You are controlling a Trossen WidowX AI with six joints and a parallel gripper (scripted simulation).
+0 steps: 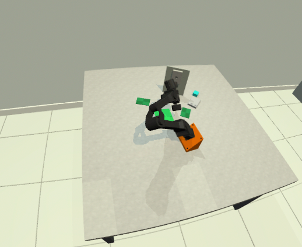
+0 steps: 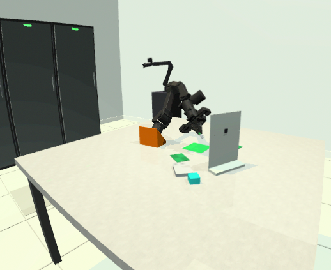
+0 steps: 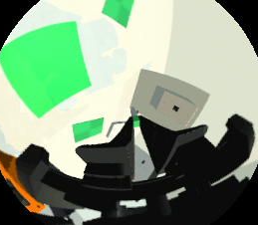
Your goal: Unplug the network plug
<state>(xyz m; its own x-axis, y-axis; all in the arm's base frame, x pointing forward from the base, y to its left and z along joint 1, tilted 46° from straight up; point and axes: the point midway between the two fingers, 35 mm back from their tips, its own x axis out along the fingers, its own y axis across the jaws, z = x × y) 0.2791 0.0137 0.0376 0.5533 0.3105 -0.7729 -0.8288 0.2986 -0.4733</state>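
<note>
Right now my gripper tip is 7 cm past the green marked square, 8 cm to the right of it and 11 cm above it. From my gripper tip the other things lie so: network plug (right at my gripper tip); grey upright panel (16 cm ahead, 5 cm to the right); cyan cube (13 cm ahead, 23 cm to the right, 10 cm below).
</note>
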